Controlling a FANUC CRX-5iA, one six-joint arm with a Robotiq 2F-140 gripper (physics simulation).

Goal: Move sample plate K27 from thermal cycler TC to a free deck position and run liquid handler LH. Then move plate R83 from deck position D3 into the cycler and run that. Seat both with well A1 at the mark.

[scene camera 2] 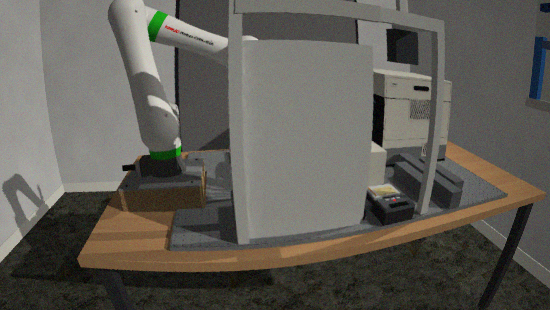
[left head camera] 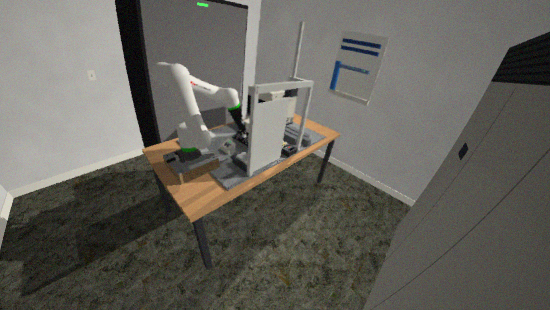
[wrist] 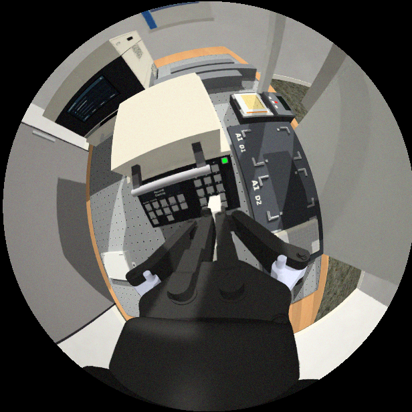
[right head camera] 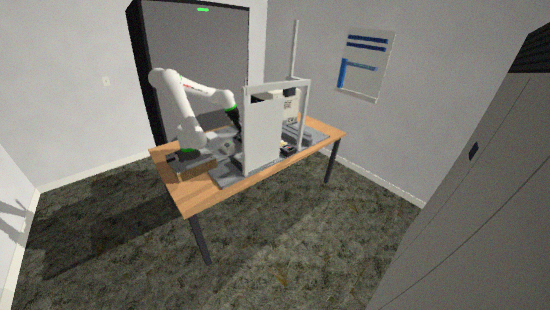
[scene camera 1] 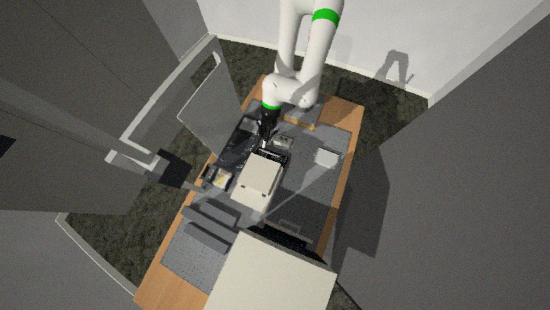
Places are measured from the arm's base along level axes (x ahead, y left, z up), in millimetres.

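Pixels of known places: gripper, fingertip midpoint: point(left head camera: 245, 136) point(scene camera 1: 264, 146); arm's base, link origin: point(scene camera 2: 167, 170) point(left head camera: 191, 154) point(right head camera: 190, 154).
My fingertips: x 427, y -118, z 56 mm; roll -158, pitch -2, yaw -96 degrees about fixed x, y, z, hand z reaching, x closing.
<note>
For each thing: its top centre in the pictures, then the offset to it from my fingertips. "pt": a spot on its surface instead. Level surfaces: height alone.
- thermal cycler, surface spot: point(scene camera 1: 260, 172) pt dy +56, dx +169, dz +76 mm
- dark deck, surface height: dz -70 mm
- grey frame with a panel, surface spot: point(scene camera 2: 300, 135) pt dy -267, dx -50, dz +149 mm
- dark device, top centre: point(scene camera 2: 388, 194) point(scene camera 1: 215, 176) point(right head camera: 284, 145) point(left head camera: 285, 145) dy -226, dx +260, dz -68 mm
- white box, top centre: point(scene camera 1: 326, 157) point(right head camera: 211, 134) dy +384, dx -105, dz -97 mm
- small beige device, top centre: point(scene camera 1: 282, 138) point(left head camera: 228, 142) point(right head camera: 227, 142) dy +80, dx -111, dz -43 mm
The thermal cycler point(scene camera 1: 260, 172) point(wrist: 165, 125) is a cream box with its lid down, a bar handle and a front keypad with a green light. My gripper point(scene camera 1: 264, 145) point(wrist: 216, 203) is shut and empty, its pale fingertips over the right part of the keypad; contact cannot be told. Plate K27 does not show. The dark deck point(scene camera 1: 239, 150) point(wrist: 267, 135) lies right of the cycler in the wrist view, with D1 and D2 bare. A pale plate point(wrist: 302, 235), partly behind a finger linkage, lies at the near end, its label unreadable. The liquid handler point(scene camera 1: 272, 275) point(scene camera 2: 412, 110) point(wrist: 92, 100) is the large cream machine with a lit screen.
A grey frame with a panel point(left head camera: 270, 135) point(scene camera 2: 300, 135) stands along the table edge. A dark device point(scene camera 2: 392, 210) point(wrist: 282, 105) bears a yellow-topped plate point(wrist: 254, 102). Grey blocks point(scene camera 2: 425, 180) point(wrist: 215, 80) lie beyond it. A white box point(scene camera 1: 328, 157) point(wrist: 117, 265) and a small beige device point(scene camera 1: 283, 141) stand nearby.
</note>
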